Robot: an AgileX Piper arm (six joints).
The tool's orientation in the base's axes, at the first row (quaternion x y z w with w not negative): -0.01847, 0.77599, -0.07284, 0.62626
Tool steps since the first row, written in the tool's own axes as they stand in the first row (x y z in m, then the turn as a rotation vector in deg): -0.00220, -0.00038, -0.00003, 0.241, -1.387, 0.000; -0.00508, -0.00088, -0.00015, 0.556, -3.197, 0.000; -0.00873, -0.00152, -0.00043, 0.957, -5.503, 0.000; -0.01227, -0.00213, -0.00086, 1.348, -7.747, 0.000; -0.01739, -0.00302, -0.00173, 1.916, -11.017, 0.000; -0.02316, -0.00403, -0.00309, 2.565, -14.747, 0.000; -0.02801, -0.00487, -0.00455, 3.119, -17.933, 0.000; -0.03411, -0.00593, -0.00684, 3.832, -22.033, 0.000; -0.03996, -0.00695, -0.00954, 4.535, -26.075, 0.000; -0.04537, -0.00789, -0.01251, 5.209, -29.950, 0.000; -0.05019, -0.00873, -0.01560, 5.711, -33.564, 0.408; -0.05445, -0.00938, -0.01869, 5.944, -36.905, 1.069
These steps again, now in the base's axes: 0.00042, -0.00011, 0.00219, -0.139, -1.400, -0.045; 0.00089, -0.00025, 0.00507, -0.320, -3.228, -0.104; 0.00136, -0.00042, 0.00876, -0.550, -5.556, -0.178; 0.00167, -0.00056, 0.01236, -0.774, -7.821, -0.252; 0.00186, -0.00075, 0.01762, -1.101, -11.122, -0.357; 0.00171, -0.00093, 0.02363, -1.474, -14.888, -0.478; 0.00128, -0.00105, 0.02874, -1.792, -18.104, -0.581; 0.00029, -0.00116, 0.03527, -2.202, -22.244, -0.714; -0.00114, -0.00122, 0.04163, -2.606, -26.324, -0.845; -0.00294, -0.00124, 0.04761, -2.993, -30.236, -0.970; -0.00496, -0.00121, 0.05303, -2.930, -33.906, -1.048; -0.00710, -0.00107, 0.05788, -2.545, -37.297, -0.955
